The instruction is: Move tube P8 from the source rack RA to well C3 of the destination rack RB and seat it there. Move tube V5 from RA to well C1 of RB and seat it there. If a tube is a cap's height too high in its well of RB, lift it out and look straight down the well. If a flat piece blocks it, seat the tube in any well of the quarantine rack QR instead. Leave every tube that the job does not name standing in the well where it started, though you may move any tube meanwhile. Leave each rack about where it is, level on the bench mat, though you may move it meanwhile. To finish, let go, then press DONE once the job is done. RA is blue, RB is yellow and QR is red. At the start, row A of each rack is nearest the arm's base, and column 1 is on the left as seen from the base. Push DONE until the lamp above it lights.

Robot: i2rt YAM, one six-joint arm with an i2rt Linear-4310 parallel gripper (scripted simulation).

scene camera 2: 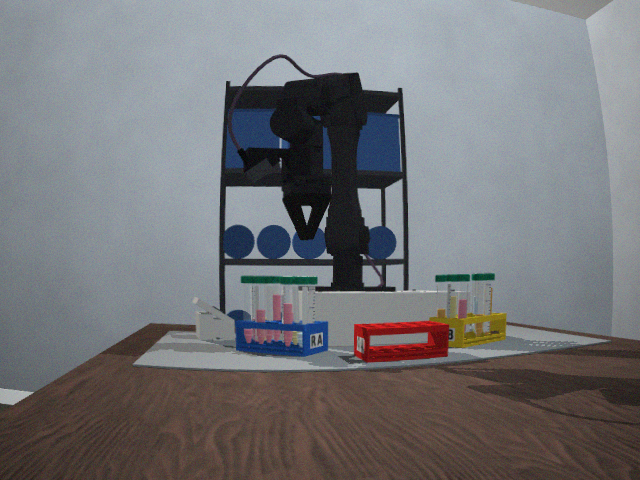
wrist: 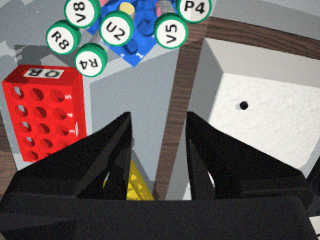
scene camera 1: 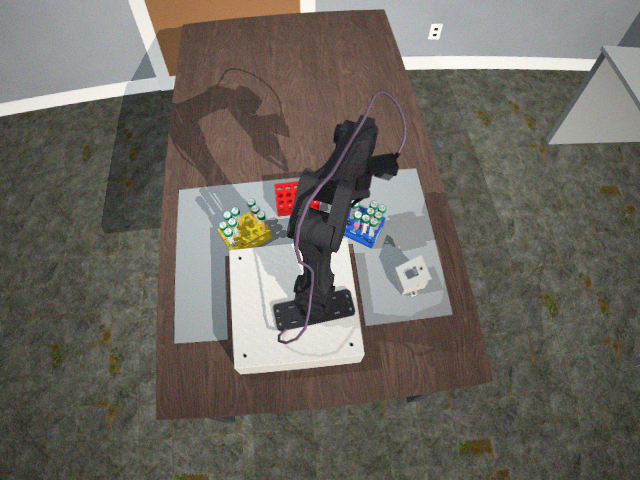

Scene:
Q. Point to a red rack QR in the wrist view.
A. At 61,114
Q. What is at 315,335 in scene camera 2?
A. A rack RA.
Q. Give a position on a yellow rack RB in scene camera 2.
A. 456,326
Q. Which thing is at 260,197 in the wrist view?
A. My gripper.

